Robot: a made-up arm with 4 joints.
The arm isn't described. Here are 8 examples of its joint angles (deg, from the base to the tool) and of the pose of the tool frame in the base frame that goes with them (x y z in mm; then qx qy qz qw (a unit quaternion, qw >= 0)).
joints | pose
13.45 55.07 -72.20 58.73 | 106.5 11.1 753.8 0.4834 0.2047 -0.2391 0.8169
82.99 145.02 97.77 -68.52 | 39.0 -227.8 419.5 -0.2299 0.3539 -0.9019 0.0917
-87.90 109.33 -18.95 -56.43 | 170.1 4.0 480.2 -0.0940 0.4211 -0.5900 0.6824
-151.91 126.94 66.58 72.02 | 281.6 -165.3 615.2 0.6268 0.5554 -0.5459 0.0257
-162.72 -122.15 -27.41 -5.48 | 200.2 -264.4 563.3 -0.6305 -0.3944 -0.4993 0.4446
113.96 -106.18 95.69 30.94 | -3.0 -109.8 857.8 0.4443 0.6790 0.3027 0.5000
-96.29 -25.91 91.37 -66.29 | 16.2 -175.4 854.9 0.8927 -0.0304 -0.0161 0.4494
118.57 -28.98 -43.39 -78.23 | -77.3 -181.0 842.8 0.7754 -0.5203 -0.3272 0.1448
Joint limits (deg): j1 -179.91..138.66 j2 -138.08..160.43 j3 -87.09..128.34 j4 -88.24..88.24
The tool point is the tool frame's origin. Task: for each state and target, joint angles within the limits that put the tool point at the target. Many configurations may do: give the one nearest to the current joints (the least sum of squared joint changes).
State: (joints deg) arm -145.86 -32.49 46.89 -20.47
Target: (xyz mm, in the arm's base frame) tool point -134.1 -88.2 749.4
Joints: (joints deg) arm -155.70 -17.57 76.10 -1.39
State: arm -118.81 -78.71 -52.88 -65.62
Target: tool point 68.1 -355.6 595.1
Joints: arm -88.09 -119.18 -47.70 -28.35
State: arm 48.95 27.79 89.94 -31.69
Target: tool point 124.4 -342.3 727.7
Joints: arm 75.29 18.04 95.86 -35.02
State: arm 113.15 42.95 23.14 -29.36
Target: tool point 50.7 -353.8 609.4
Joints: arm 123.84 43.96 12.09 2.13
